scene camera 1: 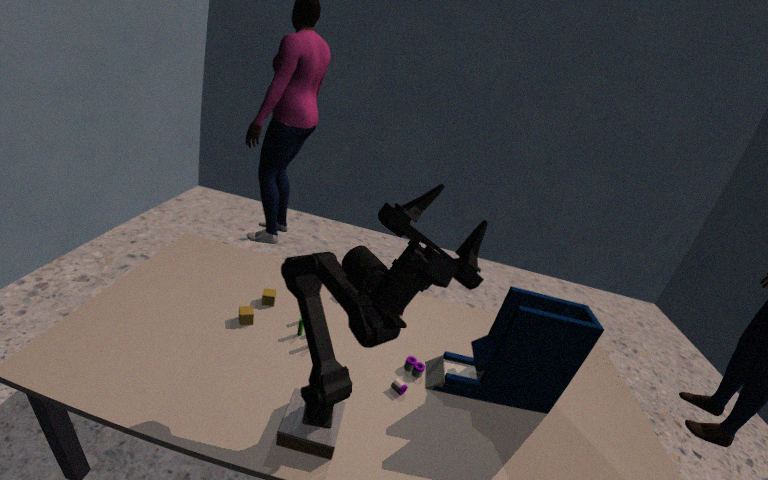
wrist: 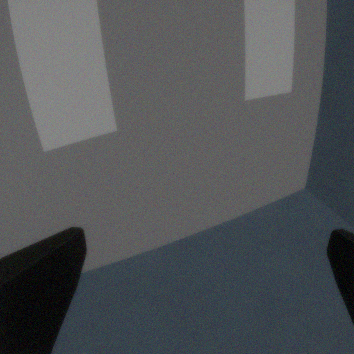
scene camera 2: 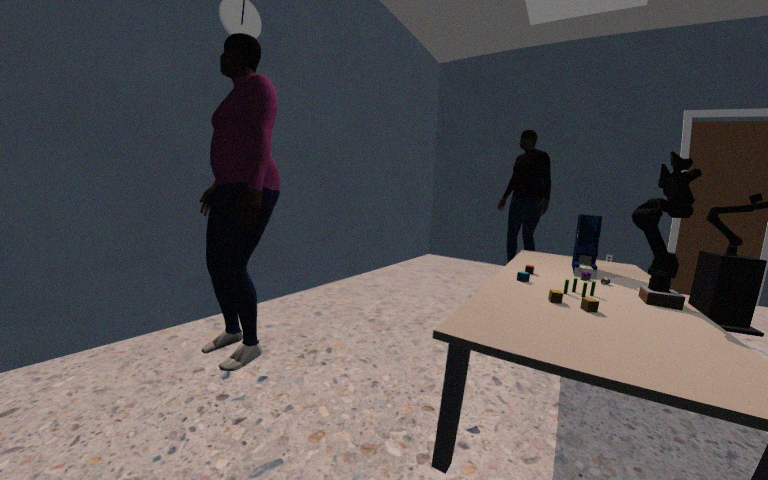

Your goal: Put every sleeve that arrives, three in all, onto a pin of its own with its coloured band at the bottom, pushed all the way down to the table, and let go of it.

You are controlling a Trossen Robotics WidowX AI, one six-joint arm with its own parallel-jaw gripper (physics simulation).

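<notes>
Two grey sleeves stand side by side near the blue dispenser's mouth, purple bands at the top. A third sleeve lies on its side nearer the arm base, its purple band at the right end in scene camera 1. Thin green pins stand upright in a small group, with no sleeve seen on them; one pin shows beside the arm in scene camera 1, where the arm hides others. My gripper is open and empty, high above the table, pointing upward.
The tall blue dispenser stands right of the sleeves. Two yellow blocks lie beyond the pins. A teal block and a red block lie near the table's far edge. Two people stand off the table.
</notes>
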